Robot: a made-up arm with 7 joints.
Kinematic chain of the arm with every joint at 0, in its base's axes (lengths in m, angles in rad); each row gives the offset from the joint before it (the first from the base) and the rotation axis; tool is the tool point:
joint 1: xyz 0 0 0.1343 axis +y
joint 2: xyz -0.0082 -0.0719 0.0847 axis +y
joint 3: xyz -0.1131 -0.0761 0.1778 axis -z
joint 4: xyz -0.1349 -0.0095 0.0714 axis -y
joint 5: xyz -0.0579 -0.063 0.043 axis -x
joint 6: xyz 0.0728 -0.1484 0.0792 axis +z
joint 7: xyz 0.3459 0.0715 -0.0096 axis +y
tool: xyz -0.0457 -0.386 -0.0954
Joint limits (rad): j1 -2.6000..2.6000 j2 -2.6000..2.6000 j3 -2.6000..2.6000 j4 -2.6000..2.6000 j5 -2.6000..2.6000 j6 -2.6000..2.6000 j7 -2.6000..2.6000
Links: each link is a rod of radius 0.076 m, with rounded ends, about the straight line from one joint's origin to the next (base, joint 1, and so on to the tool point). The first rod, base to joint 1, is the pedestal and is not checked.
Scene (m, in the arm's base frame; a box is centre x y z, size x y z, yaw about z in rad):
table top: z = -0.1
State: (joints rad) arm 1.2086 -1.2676 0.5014 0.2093 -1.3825 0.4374 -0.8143
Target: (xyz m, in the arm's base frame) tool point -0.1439 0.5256 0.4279
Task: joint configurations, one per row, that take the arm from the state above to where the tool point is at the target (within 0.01 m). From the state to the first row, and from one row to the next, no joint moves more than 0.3 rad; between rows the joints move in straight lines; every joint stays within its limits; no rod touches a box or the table.
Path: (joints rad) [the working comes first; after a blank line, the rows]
Joints at the target: 1.5134 -0.8439 1.1852 -1.3557 -1.6941 -0.8440 -0.9407
Straight joint move there: touches the table top.

1: 1.4778 -0.9883 0.5950 -0.0591 -1.3924 0.2384 -0.8161
2: 1.7469 -0.7090 0.6885 -0.3275 -1.4023 0.0395 -0.8179
3: 2.0161 -0.4297 0.7821 -0.5959 -1.4122 -0.1595 -0.8197
4: 2.2852 -0.1504 0.8756 -0.8643 -1.4220 -0.3585 -0.8215
5: 2.0280 -0.3816 0.9788 -1.0281 -1.5127 -0.5203 -0.8612
6: 1.7707 -0.6128 1.0820 -1.1919 -1.6034 -0.6821 -0.9010
7: 1.5134 -0.8439 1.1852 -1.3557 -1.6941 -0.8440 -0.9407

